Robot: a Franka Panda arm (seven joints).
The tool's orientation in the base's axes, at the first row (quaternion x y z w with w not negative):
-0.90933 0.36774 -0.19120 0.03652
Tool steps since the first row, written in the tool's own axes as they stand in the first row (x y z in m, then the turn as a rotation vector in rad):
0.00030 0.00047 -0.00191 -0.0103 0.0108 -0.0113
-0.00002 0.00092 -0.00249 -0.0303 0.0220 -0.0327
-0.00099 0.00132 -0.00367 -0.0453 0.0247 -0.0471
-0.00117 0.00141 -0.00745 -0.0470 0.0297 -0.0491
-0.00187 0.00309 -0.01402 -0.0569 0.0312 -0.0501
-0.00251 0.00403 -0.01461 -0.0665 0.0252 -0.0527
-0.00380 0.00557 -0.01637 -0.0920 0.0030 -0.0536
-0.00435 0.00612 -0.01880 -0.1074 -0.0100 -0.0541
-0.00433 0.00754 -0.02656 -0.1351 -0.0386 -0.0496
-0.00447 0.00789 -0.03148 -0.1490 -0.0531 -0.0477
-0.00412 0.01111 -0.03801 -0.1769 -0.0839 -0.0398
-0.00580 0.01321 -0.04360 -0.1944 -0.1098 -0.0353
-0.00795 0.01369 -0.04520 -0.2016 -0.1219 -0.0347
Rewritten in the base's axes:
-0.00083 -0.00040 0.00176 -0.0181 0.0000 0.0049
-0.00155 -0.00047 0.00210 -0.0465 0.0071 0.0159
-0.00289 -0.00001 0.00280 -0.0636 0.0165 0.0239
-0.00448 0.00033 0.00622 -0.0687 0.0141 0.0241
-0.00850 0.00007 0.01172 -0.0765 0.0199 0.0216
-0.00976 -0.00013 0.01186 -0.0799 0.0310 0.0222
-0.01227 -0.00024 0.01276 -0.0824 0.0646 0.0194
-0.01391 -0.00008 0.01471 -0.0842 0.0846 0.0176
-0.01773 -0.00055 0.02160 -0.0820 0.1240 0.0105
-0.01989 -0.00035 0.02603 -0.0809 0.1439 0.0073
-0.02422 -0.00244 0.03151 -0.0761 0.1847 -0.0026
-0.02879 -0.00241 0.03570 -0.0689 0.2152 -0.0070
-0.03111 -0.00117 0.03639 -0.0655 0.2288 -0.0074

